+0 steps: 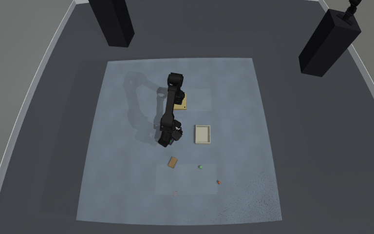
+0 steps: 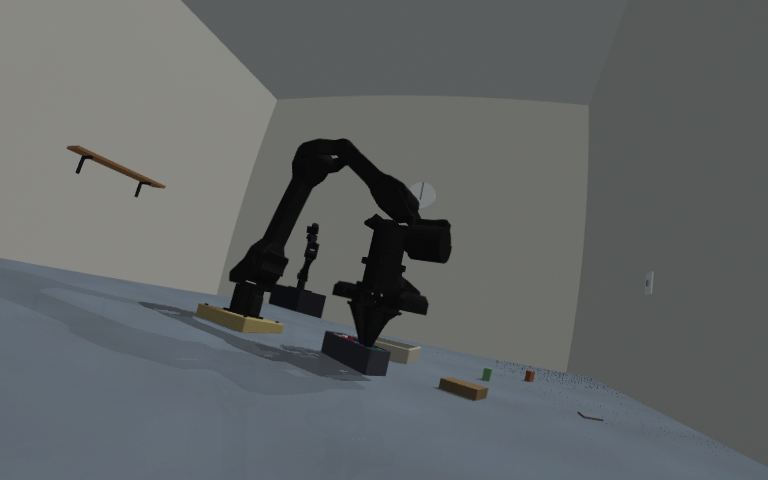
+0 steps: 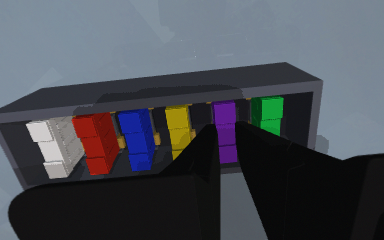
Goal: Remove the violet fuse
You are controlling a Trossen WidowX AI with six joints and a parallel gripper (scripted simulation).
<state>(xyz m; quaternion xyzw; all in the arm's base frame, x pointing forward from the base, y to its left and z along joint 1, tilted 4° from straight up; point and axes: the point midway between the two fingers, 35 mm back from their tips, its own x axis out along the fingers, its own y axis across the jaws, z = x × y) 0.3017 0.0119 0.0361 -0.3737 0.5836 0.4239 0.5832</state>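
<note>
My gripper tip is 2 cm short of the green fuse, 1 cm to the left of it and 1 cm above it. Round my gripper tip: yellow fuse (2 cm behind, 1 cm to the left, 1 cm below); then violet fuse (1 cm below); then blue fuse (4 cm behind, 2 cm to the left, 1 cm below).
</note>
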